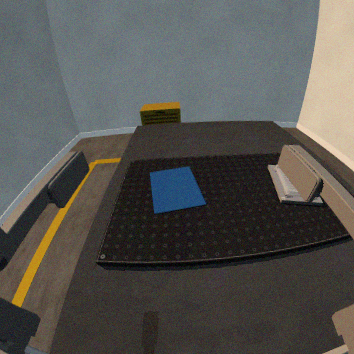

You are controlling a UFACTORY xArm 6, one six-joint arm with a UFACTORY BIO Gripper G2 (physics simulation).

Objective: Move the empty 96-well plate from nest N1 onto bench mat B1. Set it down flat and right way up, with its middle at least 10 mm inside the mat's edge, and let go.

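Places are measured from the arm's base along level axes (x ahead, y left, z up), in metres.
Where they show: end effector, tool point: (182, 173).
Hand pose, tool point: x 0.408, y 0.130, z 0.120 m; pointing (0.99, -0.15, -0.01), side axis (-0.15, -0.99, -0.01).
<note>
After its pixels a point has its place.
A flat blue mat (177, 190) @[x 0.655, y 0.111, z -0.120 m], likely bench mat B1, lies on the black perforated board, left of the board's middle. A light grey and white object (283, 186) @[x 0.595, y -0.171, z -0.106 m], low and flat, stands on the board at the right. The right finger partly hides it, so I cannot tell whether it is nest N1 with the plate in it. My gripper (186, 177) @[x 0.408, y 0.130, z 0.120 m] is wide open with nothing between its fingers. It is above the board, its left finger over the floor side and its right finger in front of the light object.
The black perforated board (230, 220) @[x 0.535, y 0.008, z -0.122 m] lies on a dark table (200, 295) @[x 0.398, y 0.108, z -0.135 m]. A yellow box (160, 115) with dark slats stands beyond the table's far edge. A yellow floor line (45, 247) runs along the left, with blue-grey walls (185, 60) behind.
</note>
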